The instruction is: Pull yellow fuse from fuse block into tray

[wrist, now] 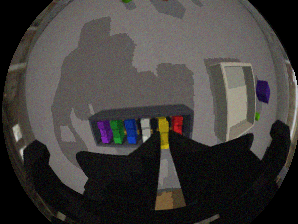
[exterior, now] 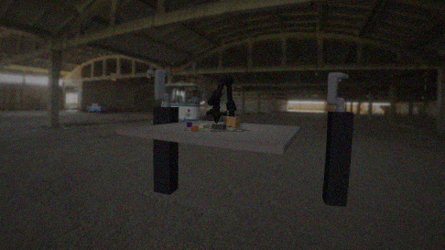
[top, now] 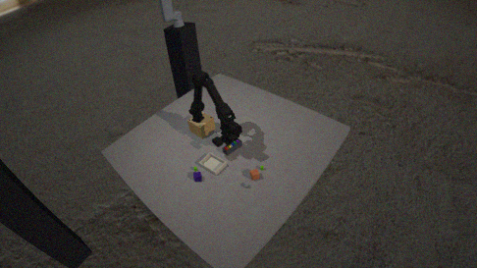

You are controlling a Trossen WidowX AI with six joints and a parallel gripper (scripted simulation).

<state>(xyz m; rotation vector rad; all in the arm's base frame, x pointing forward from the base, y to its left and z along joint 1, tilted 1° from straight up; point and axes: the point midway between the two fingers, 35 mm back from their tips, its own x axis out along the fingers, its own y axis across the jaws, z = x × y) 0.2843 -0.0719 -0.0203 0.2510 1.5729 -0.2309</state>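
My gripper tip is now 150 mm to the left of the tray, 40 mm above it and 20 mm past it. The rest, counted from my gripper tip: orange cube 240 mm ahead, 100 mm to the right, 30 mm below; then yellow fuse 10 mm below; then purple cube 280 mm to the right, 40 mm behind, 30 mm below.
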